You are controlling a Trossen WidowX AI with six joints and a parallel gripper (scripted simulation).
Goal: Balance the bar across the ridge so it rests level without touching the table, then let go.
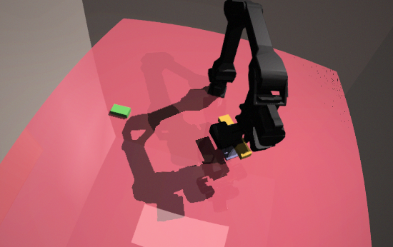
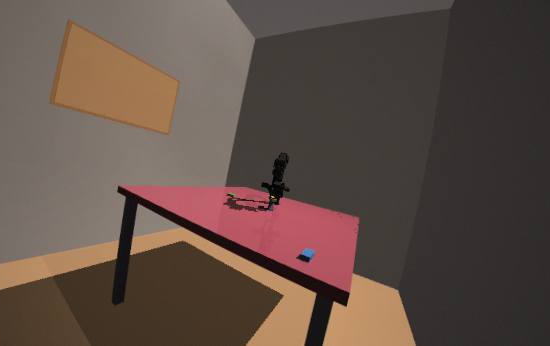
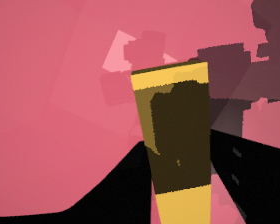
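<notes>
The bar is 20 mm behind my gripper tip and 20 mm to the right of it. The rest, counted from my gripper tip: blue block (470 mm ahead, 400 mm to the left, 70 mm below); green block (60 mm behind, 400 mm to the right, 70 mm below).
</notes>
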